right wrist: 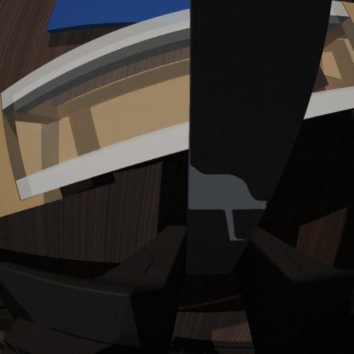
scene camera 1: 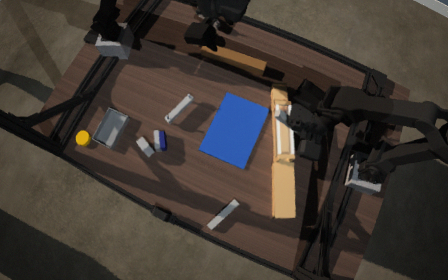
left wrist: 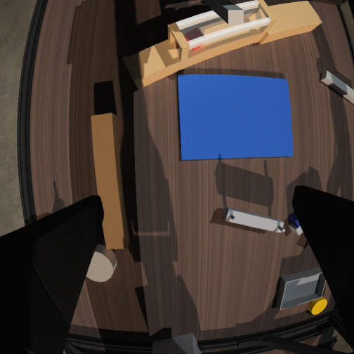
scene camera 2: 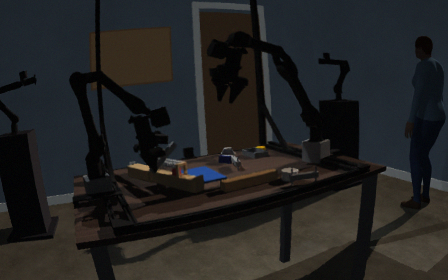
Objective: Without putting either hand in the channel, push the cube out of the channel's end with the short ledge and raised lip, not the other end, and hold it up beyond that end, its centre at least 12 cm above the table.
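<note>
The wooden channel (scene camera 1: 284, 190) (scene camera 2: 189, 181) (left wrist: 295, 21) has white rails along its top; its short ledge (scene camera 1: 279, 93) (left wrist: 142, 69) is at the top in scene camera 1 and at the left in the left wrist view. The red cube (left wrist: 195, 47) (right wrist: 320, 81) is inside the channel, near the short-ledge end, partly hidden. My right gripper (scene camera 2: 154, 169) (right wrist: 208, 225) is shut on a grey bar (scene camera 1: 281, 114) (scene camera 2: 167, 154) (left wrist: 235, 15) (right wrist: 240, 125), which tilts upward over the channel's middle. Whether it touches a rail is unclear. My left gripper (scene camera 2: 225, 101) (left wrist: 200, 201) is open and empty, high above the table.
A blue mat (scene camera 1: 235, 130) (left wrist: 235, 117) lies beside the channel. A wooden block (scene camera 1: 233, 61) (scene camera 2: 249, 180) (left wrist: 107, 175) and a pale cylinder (left wrist: 102, 263) lie off its short-ledge side. A white handle (scene camera 1: 179, 108), grey tray (scene camera 1: 111, 128), yellow disc (scene camera 1: 83, 138) and loose white bar (scene camera 1: 223, 214) are farther off.
</note>
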